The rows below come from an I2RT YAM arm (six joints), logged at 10 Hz.
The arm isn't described. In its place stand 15 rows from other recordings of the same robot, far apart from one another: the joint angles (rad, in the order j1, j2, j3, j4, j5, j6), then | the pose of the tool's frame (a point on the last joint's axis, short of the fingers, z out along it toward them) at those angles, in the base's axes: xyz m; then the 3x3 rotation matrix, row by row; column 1 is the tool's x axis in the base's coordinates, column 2 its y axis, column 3 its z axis.
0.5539 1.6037 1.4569 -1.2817 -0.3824 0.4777 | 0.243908 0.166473 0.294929; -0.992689 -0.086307 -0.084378; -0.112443 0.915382 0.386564; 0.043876 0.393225 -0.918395
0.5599 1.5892 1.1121 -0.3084 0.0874 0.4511 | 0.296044 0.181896 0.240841; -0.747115 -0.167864 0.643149; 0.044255 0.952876 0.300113; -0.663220 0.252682 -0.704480
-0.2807 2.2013 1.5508 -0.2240 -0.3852 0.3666 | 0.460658 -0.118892 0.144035; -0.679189 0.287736 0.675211; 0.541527 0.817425 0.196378; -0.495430 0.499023 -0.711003
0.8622 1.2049 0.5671 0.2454 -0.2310 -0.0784 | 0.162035 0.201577 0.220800; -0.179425 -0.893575 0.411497; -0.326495 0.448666 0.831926; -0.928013 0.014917 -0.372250
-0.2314 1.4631 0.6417 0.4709 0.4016 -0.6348 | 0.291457 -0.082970 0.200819; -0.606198 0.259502 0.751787; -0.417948 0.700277 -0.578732; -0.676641 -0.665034 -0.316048
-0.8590 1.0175 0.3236 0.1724 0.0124 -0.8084 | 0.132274 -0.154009 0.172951; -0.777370 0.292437 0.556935; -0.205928 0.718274 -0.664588; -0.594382 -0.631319 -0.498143
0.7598 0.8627 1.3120 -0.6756 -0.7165 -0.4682 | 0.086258 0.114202 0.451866; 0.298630 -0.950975 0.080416; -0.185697 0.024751 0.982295; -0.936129 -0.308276 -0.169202
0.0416 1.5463 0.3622 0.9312 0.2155 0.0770 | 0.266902 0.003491 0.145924; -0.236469 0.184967 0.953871; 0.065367 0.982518 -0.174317; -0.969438 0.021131 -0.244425
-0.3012 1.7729 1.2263 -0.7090 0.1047 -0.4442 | 0.330655 -0.106614 0.192024; -0.959910 -0.095825 0.263422; -0.149332 0.970112 -0.191268; -0.237220 -0.222937 -0.945529
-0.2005 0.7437 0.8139 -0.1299 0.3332 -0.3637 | 0.167549 -0.045933 0.362848; -0.235412 0.454112 0.859281; -0.295199 0.808950 -0.508387; -0.925980 -0.373339 -0.056383
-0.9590 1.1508 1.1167 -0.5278 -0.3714 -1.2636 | 0.154132 -0.197192 0.349069; -0.651493 -0.114355 0.749987; -0.617882 0.653593 -0.437080; -0.440204 -0.748157 -0.496469
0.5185 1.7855 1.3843 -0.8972 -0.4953 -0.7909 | 0.298703 0.189913 0.229559; -0.199286 -0.979484 -0.029950; -0.833913 0.153458 0.530132; -0.514660 0.130623 -0.847386
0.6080 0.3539 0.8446 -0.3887 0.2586 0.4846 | 0.061036 0.031387 0.384406; -0.086033 -0.342818 0.935454; 0.488820 0.803629 0.339464; -0.868132 0.486474 0.098437
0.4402 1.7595 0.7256 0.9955 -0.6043 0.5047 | 0.307660 0.167275 0.189009; -0.448326 -0.739740 0.501786; 0.228668 0.447770 0.864415; -0.864127 0.502282 -0.031592
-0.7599 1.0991 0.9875 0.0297 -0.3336 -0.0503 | 0.194673 -0.168909 0.372208; -0.080059 0.410795 0.908206; 0.010541 0.911429 -0.411323; -0.996734 -0.023356 -0.077298
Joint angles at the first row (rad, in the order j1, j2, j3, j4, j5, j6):
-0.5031 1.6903 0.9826 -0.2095 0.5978 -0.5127
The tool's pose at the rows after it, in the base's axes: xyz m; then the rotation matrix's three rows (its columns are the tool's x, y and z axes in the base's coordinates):
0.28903 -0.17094 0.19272; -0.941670 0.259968 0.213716; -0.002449 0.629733 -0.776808; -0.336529 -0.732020 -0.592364
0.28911 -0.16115 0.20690; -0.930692 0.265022 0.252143; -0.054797 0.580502 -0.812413; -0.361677 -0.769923 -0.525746
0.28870 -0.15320 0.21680; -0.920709 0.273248 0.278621; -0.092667 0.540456 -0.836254; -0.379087 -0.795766 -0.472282
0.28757 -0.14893 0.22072; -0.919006 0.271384 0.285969; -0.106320 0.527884 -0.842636; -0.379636 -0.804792 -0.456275
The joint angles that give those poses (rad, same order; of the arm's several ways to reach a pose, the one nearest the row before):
-0.4709 1.6394 0.9545 -0.1440 0.6376 -0.5639
-0.4410 1.5876 0.9315 -0.0848 0.6778 -0.6109
-0.4168 1.5498 0.9117 -0.0342 0.7100 -0.6476
-0.4050 1.5312 0.9036 -0.0267 0.7232 -0.6603

